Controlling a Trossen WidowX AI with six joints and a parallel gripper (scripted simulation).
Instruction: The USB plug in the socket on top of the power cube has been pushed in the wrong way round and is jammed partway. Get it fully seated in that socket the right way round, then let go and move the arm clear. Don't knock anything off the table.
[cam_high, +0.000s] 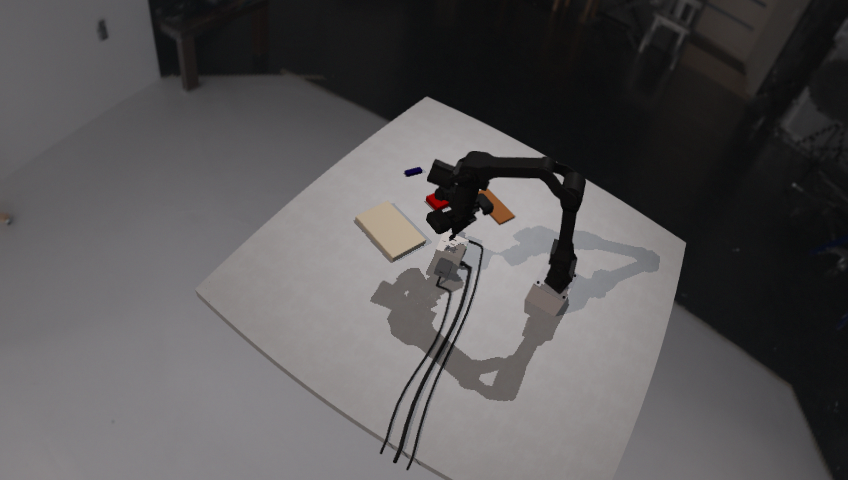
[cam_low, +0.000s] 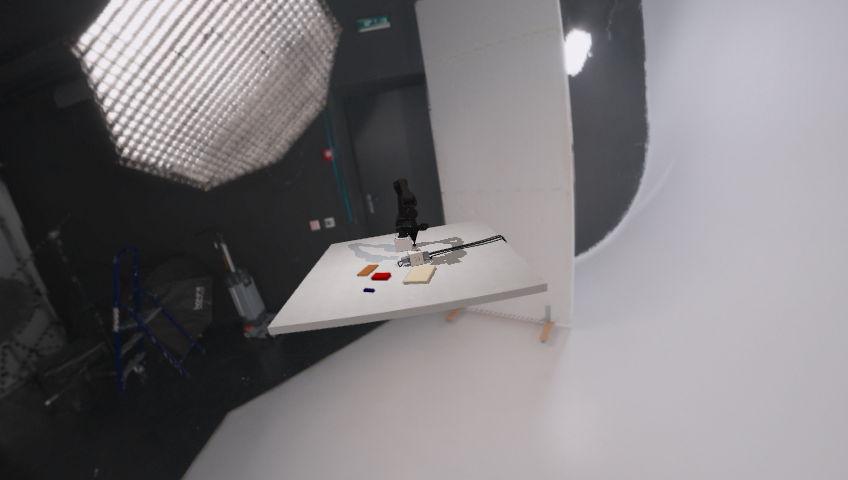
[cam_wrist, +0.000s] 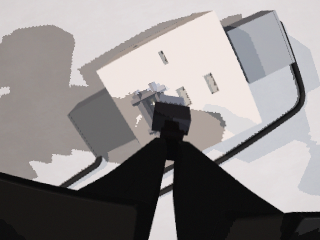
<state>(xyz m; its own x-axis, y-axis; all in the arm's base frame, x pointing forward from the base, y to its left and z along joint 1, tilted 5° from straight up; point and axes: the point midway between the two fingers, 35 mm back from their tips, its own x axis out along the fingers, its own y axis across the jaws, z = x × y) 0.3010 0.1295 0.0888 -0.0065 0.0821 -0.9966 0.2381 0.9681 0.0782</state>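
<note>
Now: gripper tip 2 cm above the black USB plug.
</note>
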